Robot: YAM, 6 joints.
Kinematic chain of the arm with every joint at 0, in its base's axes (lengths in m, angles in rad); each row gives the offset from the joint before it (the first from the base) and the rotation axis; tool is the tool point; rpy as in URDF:
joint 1: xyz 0 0 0.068 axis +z
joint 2: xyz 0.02 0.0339 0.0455 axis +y
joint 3: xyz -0.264 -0.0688 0 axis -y
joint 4: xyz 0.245 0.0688 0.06 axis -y
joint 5: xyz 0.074 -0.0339 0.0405 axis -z
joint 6: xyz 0.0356 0 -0.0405 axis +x
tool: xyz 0 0 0 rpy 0 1.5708 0
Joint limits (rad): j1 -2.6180..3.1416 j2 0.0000..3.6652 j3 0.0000..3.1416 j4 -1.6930..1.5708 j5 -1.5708..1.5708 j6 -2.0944..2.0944
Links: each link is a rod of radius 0.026 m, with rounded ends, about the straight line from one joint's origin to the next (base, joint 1, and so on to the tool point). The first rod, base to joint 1, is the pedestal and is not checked.
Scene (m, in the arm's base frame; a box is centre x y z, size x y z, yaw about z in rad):
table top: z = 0
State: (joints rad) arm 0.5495 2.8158 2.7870 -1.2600 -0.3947 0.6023
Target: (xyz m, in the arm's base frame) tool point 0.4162 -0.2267 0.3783
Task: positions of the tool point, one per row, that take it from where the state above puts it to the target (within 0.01 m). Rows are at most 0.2 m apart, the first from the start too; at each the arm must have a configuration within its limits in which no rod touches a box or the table.
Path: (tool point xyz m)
1: 0.5138 0.1622 0.2088
2: 0.5236 0.0196 0.2677
3: 0.4888 -0.1149 0.3246
4: 0.4162 -0.2267 0.3783

